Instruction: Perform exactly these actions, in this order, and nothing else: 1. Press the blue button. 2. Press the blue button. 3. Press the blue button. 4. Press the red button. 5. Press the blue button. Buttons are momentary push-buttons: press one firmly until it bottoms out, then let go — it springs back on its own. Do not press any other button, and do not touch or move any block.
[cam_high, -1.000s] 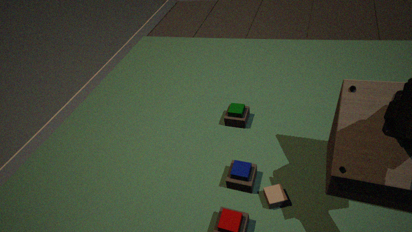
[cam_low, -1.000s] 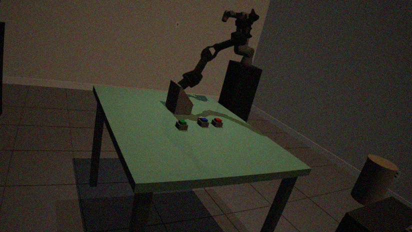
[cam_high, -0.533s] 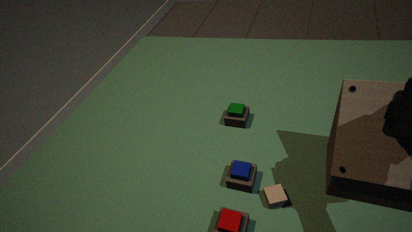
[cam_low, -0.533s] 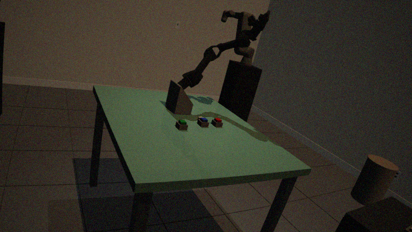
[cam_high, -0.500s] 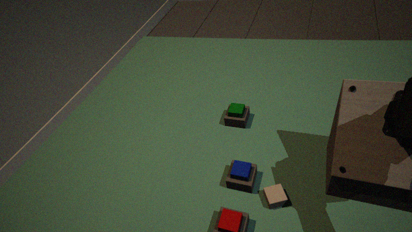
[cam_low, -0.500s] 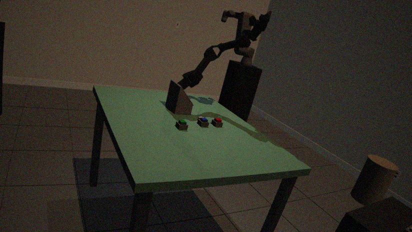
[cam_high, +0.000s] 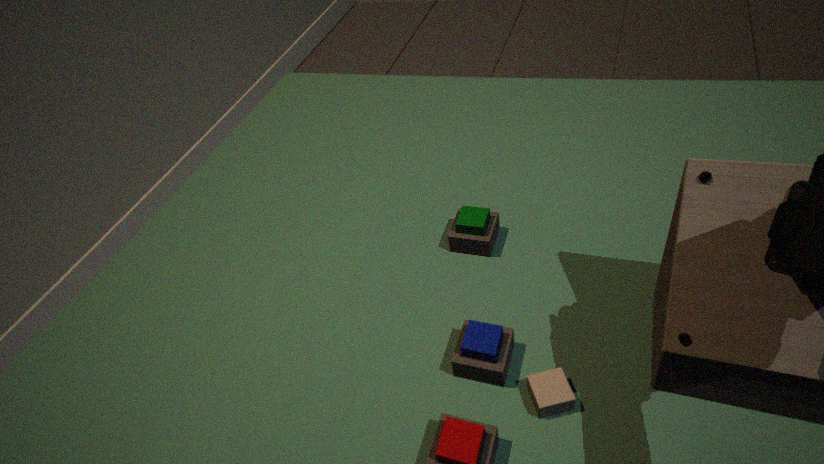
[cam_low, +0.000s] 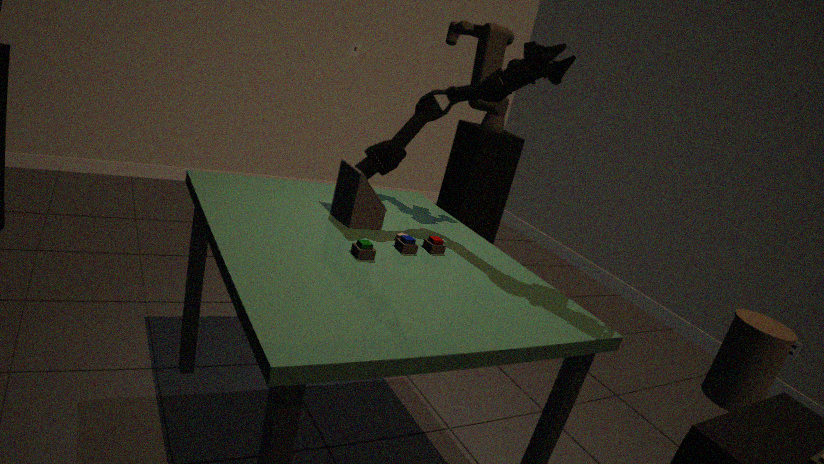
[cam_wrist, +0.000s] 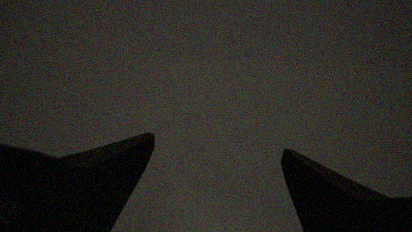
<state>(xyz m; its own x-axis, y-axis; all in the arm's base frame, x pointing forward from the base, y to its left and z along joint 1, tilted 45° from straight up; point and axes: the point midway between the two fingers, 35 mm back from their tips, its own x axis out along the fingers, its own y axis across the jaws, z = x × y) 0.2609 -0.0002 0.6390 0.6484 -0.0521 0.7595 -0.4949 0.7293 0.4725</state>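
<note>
Now: the blue button 620 mm below my gripper tip, 350 mm to the right of it and 10 mm ahead of it. Also, from my gripper tip: red button: 620 mm below, 260 mm to the right, 10 mm behind; then block: 640 mm below, 340 mm to the right, 60 mm behind; then green button: 620 mm below, 500 mm to the right, 80 mm ahead.
</note>
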